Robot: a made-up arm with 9 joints.
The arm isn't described. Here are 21 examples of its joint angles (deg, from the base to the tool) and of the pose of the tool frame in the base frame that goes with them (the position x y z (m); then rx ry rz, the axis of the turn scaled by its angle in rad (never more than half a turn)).
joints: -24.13 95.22 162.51 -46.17 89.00 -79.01 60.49 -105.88 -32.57
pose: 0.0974 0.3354 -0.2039 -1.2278 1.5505 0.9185
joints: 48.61 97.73 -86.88 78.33 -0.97 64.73 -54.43 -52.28 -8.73
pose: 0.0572 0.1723 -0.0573 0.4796 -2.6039 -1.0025
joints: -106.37 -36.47 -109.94 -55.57 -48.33 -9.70 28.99 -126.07 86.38
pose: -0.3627 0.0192 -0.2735 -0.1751 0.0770 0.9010
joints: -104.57 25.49 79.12 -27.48 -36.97 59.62 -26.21 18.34 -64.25
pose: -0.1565 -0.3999 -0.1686 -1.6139 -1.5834 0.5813
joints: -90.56 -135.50 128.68 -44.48 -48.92 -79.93 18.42 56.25 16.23
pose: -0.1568 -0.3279 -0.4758 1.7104 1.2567 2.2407
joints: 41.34 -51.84 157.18 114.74 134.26 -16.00 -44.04 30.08 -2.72
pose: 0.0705 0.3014 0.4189 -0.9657 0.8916 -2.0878
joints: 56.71 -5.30 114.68 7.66 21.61 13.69 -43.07 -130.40 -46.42
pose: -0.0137 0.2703 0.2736 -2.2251 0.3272 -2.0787
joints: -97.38 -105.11 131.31 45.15 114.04 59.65 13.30 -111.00 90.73
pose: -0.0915 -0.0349 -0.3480 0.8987 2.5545 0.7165
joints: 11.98 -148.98 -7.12 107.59 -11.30 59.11 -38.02 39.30 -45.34
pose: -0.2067 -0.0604 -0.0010 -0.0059 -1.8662 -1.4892
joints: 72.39 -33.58 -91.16 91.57 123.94 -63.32 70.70 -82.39 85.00
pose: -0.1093 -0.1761 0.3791 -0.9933 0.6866 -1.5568
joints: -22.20 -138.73 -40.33 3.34 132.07 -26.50 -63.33 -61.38 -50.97
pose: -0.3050 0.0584 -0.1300 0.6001 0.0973 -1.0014
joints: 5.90 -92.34 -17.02 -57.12 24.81 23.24 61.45 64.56 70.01
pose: -0.3734 0.0430 -0.0559 -2.2802 0.5845 -0.3418
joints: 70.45 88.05 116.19 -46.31 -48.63 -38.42 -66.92 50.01 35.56
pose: -0.0587 0.2567 0.4421 -0.3335 -0.4539 -1.0758
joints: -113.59 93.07 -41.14 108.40 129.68 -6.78 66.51 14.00 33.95
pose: -0.0236 -0.2338 0.2587 -1.2041 0.1009 1.9936
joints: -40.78 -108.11 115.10 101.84 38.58 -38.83 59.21 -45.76 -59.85
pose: -0.0845 0.2746 -0.0423 0.9585 1.8325 -1.3572
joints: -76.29 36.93 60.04 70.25 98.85 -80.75 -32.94 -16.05 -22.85
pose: -0.1514 -0.1771 -0.1768 1.1100 -0.3711 -2.2324
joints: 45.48 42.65 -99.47 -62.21 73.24 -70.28 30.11 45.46 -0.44
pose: 0.1112 -0.1144 0.4635 -1.5363 0.8084 1.7638
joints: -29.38 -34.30 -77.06 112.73 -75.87 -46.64 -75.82 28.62 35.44
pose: -0.2902 0.2453 0.3018 2.4226 -0.1690 -0.0112
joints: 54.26 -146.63 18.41 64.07 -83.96 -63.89 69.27 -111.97 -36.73
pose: -0.2131 0.0793 0.3536 0.7101 0.1001 -2.0437
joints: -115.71 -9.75 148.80 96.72 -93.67 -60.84 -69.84 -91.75 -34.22
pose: 0.1951 -0.3121 -0.1994 0.8416 -2.1380 1.1604
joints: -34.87 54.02 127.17 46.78 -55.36 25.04 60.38 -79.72 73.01
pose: 0.0310 0.1034 -0.3429 -0.9726 -2.4673 -1.4382
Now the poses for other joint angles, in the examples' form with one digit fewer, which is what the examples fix.
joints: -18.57 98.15 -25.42 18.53 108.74 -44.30 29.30 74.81 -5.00
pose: -0.008 0.077 -0.007 0.551 -1.993 -1.000
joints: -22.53 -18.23 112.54 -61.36 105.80 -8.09 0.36 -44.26 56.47
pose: -0.080 0.239 -0.273 0.105 -0.270 1.486
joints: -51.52 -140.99 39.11 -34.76 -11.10 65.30 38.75 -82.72 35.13
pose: -0.058 -0.015 -0.052 1.452 0.369 -2.265
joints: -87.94 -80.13 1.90 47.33 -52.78 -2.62 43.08 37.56 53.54
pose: -0.090 -0.183 -0.002 -1.355 -2.029 0.666
